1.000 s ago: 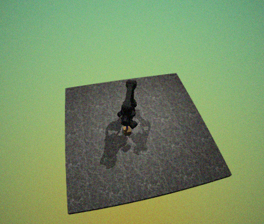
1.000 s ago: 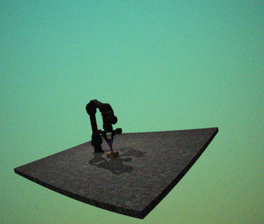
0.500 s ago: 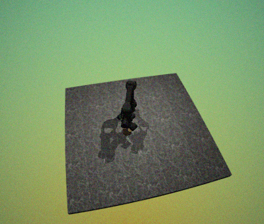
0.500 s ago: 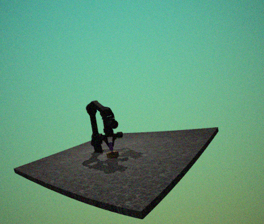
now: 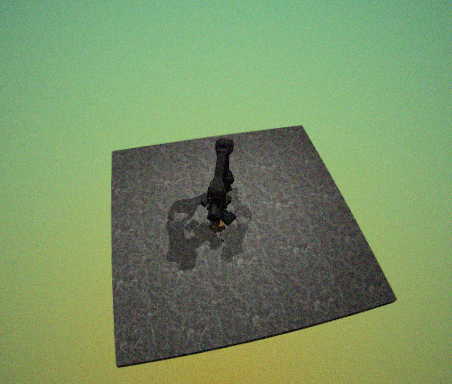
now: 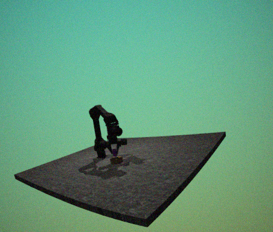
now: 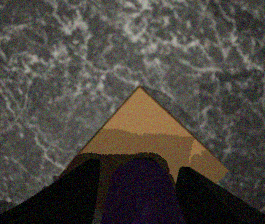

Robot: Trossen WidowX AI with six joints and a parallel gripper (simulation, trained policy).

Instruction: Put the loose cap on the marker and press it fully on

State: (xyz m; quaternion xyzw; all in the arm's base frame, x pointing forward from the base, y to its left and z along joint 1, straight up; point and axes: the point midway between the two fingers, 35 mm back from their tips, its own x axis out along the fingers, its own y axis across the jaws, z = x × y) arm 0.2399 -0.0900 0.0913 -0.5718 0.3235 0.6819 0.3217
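Right now the purple cap is 1 cm ahead of my gripper tip, 1 cm to the right of it and 2 cm above it. Round my gripper tip: holder block: 1 cm ahead, 1 cm to the right, 4 cm below.
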